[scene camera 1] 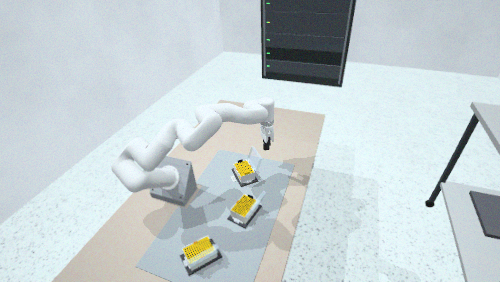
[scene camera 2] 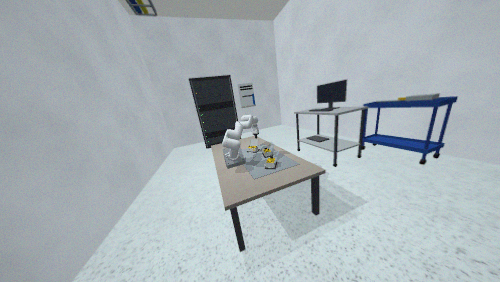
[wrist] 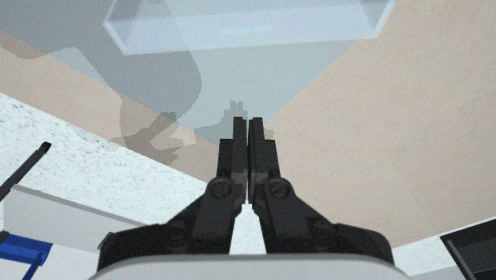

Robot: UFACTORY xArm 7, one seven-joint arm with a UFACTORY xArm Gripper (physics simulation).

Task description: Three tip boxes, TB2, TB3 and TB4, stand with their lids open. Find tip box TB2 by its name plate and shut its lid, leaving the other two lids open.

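Places are measured from the arm's base along level axes (x ahead, y left, z up), in centimetres.
Pixels of known places: gripper, fingertip midpoint: (scene camera 1: 266, 149) (scene camera 2: 256, 138) (wrist: 246, 135); arm's base at its link origin: (scene camera 1: 169, 177) (scene camera 2: 233, 154).
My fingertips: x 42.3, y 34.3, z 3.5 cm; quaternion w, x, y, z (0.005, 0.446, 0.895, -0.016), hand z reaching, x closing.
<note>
Ahead of a thing's pixels: the offset from my fingertips to its top centre. "spot": to the spot under its first point. Level surfaces: height alone.
Three tip boxes with yellow tips show in scene camera 1: a far one @[dz -7.3, dx -10.3, dy -9.3 cm] (scene camera 1: 244, 170), a middle one @[dz -7.3, dx -0.1, dy -34.0 cm] (scene camera 1: 244, 207) and a near one @[dz -7.3, dx -9.2, dy -62.4 cm] (scene camera 1: 200, 252). The name plates are too small to read. The far box's clear lid @[dz +0.6, dx -5.5, dy -4.7 cm] (scene camera 1: 255, 157) (wrist: 250, 25) stands open on the side toward the gripper. The middle box's clear lid @[spot: dz -0.5, dx +8.5, dy -34.4 cm] (scene camera 1: 260, 198) also stands up; the near box's lid is hard to make out. My gripper (scene camera 1: 266, 148) (scene camera 2: 256, 136) (wrist: 246, 135) is shut and empty, above the table beyond the far box's lid and apart from it.
The boxes stand on a grey mat @[dz -14.8 cm] (scene camera 1: 165, 252) (scene camera 2: 287, 162) on the wooden table @[dz -15.1 cm] (scene camera 1: 295, 120) (scene camera 2: 270, 185). The arm's base (scene camera 1: 189, 182) stands beside the mat. A dark server rack (scene camera 1: 264, 40), a desk with a monitor (scene camera 2: 331, 92) and a blue cart (scene camera 2: 400, 142) stand away from the table.
</note>
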